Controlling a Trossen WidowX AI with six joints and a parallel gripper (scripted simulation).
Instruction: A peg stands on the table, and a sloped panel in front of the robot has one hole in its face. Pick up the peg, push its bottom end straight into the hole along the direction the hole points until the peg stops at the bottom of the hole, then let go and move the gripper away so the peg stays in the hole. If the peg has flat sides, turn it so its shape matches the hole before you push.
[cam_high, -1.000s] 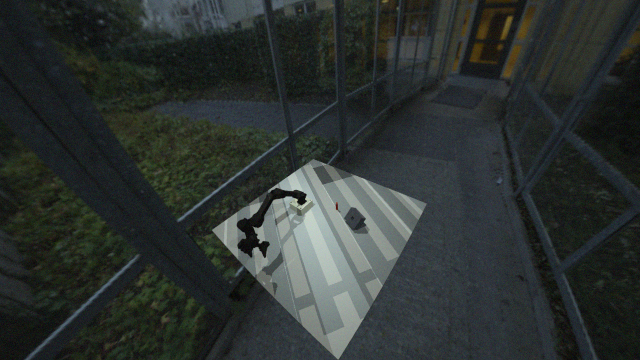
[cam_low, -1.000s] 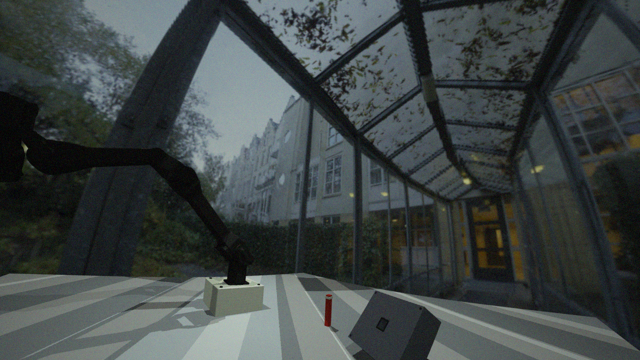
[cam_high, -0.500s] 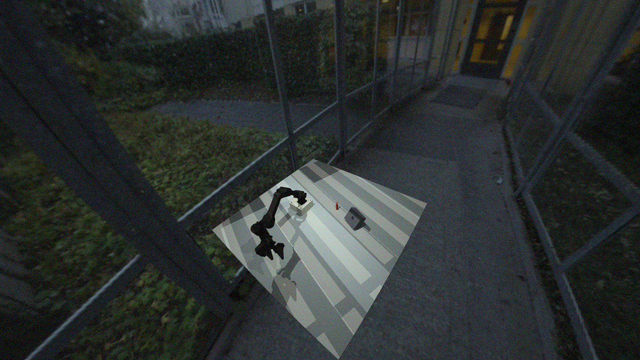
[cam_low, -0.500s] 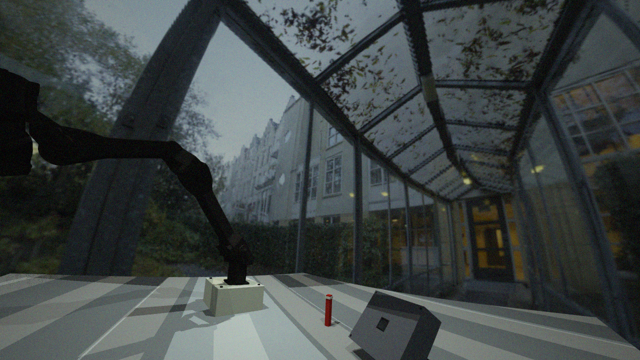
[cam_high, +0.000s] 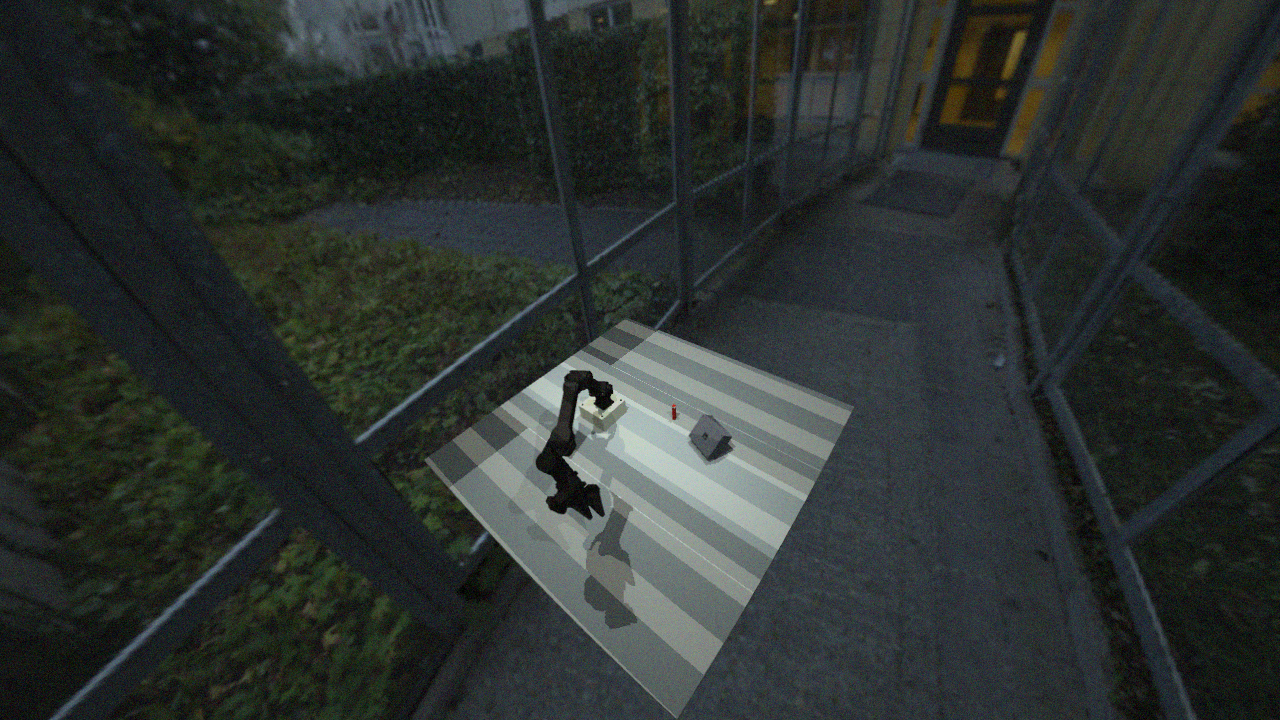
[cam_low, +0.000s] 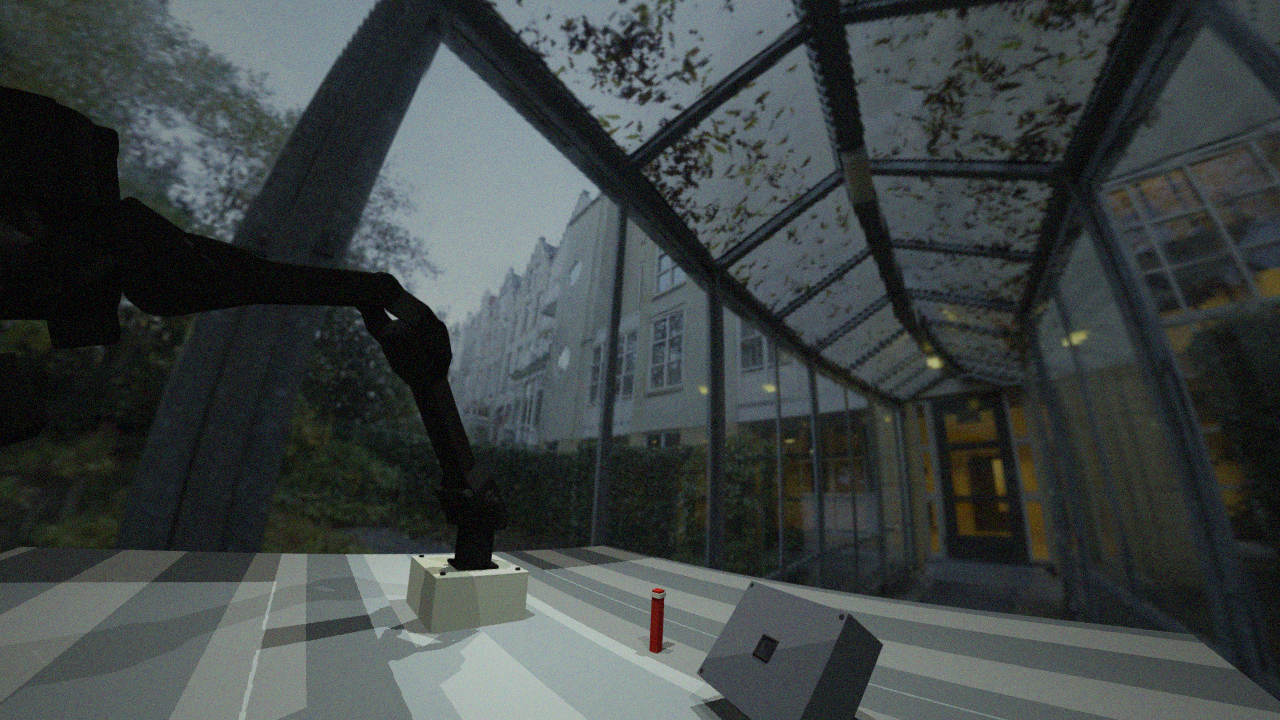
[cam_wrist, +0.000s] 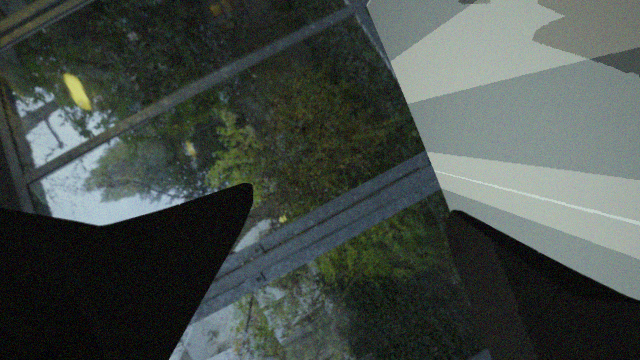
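Right now the red square peg is 590 mm to the left of my gripper tip, 220 mm behind it and 190 mm below it. The rest, counted from my gripper tip: grey sloped panel (560 mm to the left, 190 mm below, 20 mm behind).
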